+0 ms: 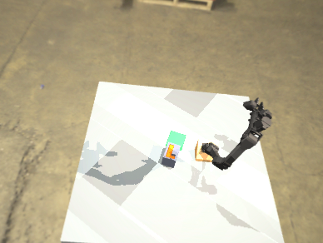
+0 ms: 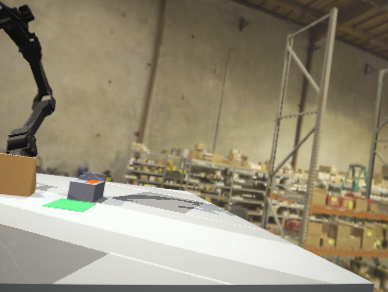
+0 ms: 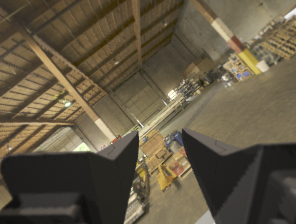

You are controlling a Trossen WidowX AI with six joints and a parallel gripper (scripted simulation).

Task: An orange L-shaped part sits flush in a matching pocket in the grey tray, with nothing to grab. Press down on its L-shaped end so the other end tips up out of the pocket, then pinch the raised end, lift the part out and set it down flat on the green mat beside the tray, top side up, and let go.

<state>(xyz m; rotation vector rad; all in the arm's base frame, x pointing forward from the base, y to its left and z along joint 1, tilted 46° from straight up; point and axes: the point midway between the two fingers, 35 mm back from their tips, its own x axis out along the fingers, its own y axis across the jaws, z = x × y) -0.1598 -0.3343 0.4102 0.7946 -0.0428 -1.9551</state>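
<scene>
Now: gripper tip 570 mm above the orange L-shaped part, 410 mm short of it and 20 mm to the right of it. Also, from my gripper tip: green mat 630 mm below, 360 mm ahead, 140 mm to the right.
</scene>
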